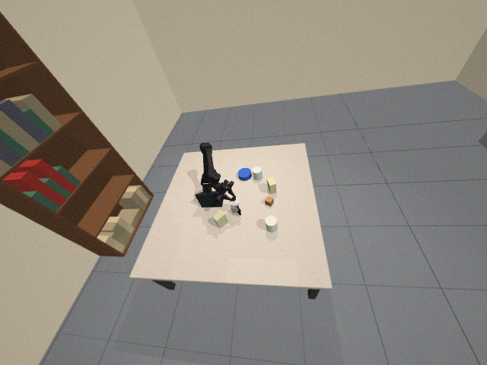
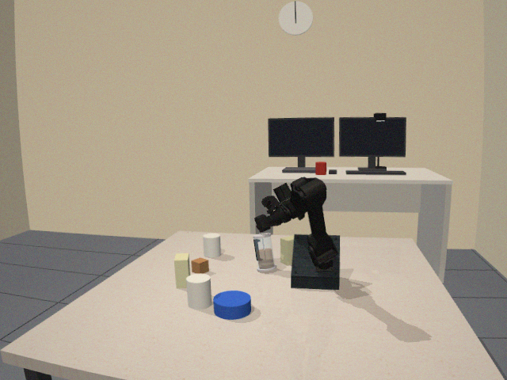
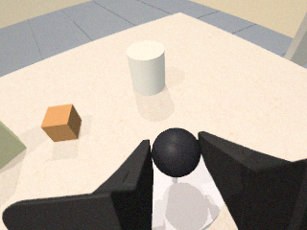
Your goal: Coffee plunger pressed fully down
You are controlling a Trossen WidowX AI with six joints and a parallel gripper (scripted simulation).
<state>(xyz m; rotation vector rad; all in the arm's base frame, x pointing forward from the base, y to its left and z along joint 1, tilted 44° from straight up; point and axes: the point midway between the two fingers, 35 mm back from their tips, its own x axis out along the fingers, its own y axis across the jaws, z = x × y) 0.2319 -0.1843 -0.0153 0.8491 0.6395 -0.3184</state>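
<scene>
The coffee press lies 1 cm behind my gripper tip and 9 cm below it. Also, from my gripper tip: orange cube (24 cm ahead, 7 cm to the left, 16 cm below).
</scene>
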